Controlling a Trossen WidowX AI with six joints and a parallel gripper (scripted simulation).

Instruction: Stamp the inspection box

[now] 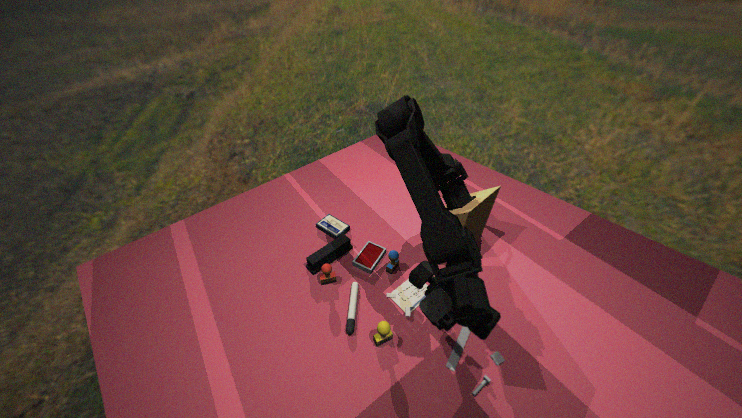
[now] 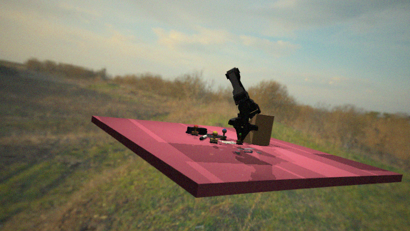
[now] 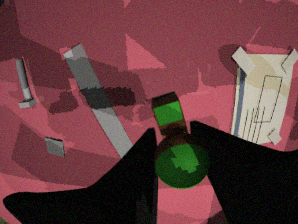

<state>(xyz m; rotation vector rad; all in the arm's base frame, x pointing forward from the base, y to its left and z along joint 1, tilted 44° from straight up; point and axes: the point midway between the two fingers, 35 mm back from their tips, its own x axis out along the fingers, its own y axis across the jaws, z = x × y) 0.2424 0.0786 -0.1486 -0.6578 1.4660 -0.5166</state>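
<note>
My gripper tip is 10 mm short of the red ink pad, 250 mm to the left of it and 30 mm above it. Also, from my gripper tip: grey strip 10 mm behind, 50 mm to the left, 30 mm below; then cream card 100 mm to the right, 40 mm below; then green-knobbed stamp right at my gripper tip.
</note>
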